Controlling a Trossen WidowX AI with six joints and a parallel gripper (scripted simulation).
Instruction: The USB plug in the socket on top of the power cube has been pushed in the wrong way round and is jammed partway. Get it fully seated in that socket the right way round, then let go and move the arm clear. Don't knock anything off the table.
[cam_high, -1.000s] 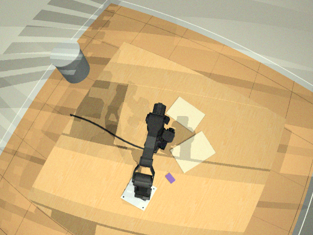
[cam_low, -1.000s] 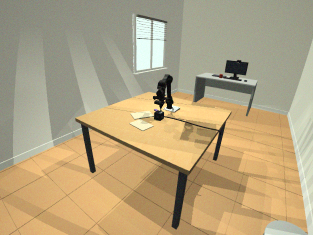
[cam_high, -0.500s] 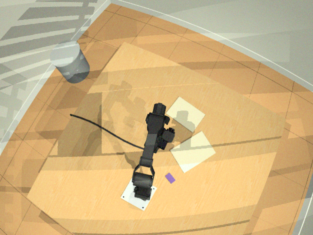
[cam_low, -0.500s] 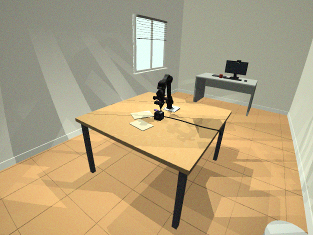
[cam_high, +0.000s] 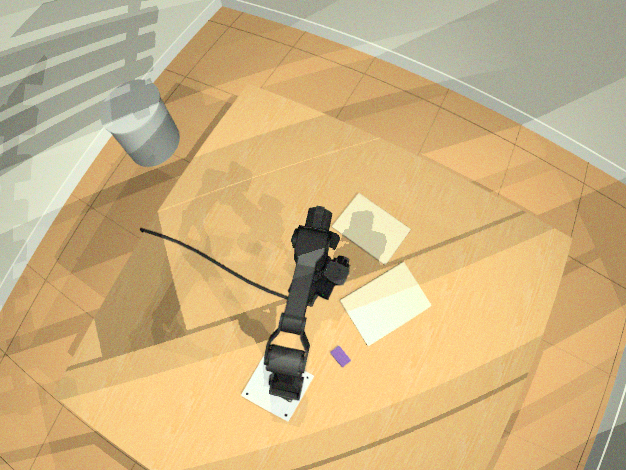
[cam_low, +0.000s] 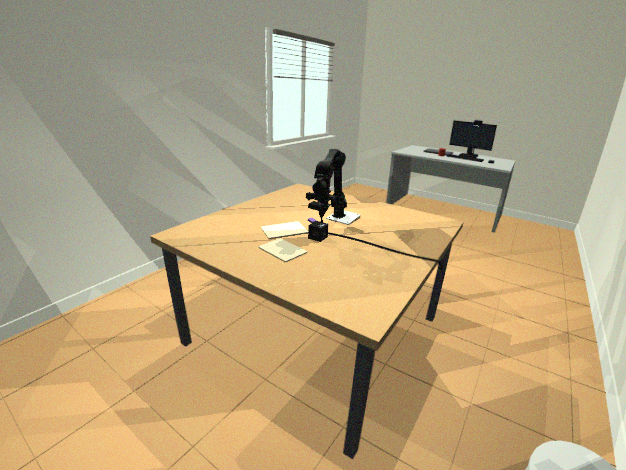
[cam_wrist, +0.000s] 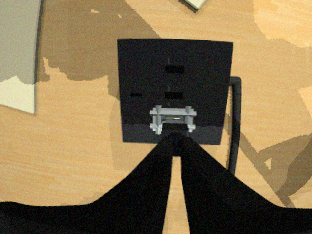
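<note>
Right now my gripper tip is 2 cm above the USB plug. Also, from my gripper tip: small purple block (15 cm behind, 18 cm to the right, 11 cm below).
</note>
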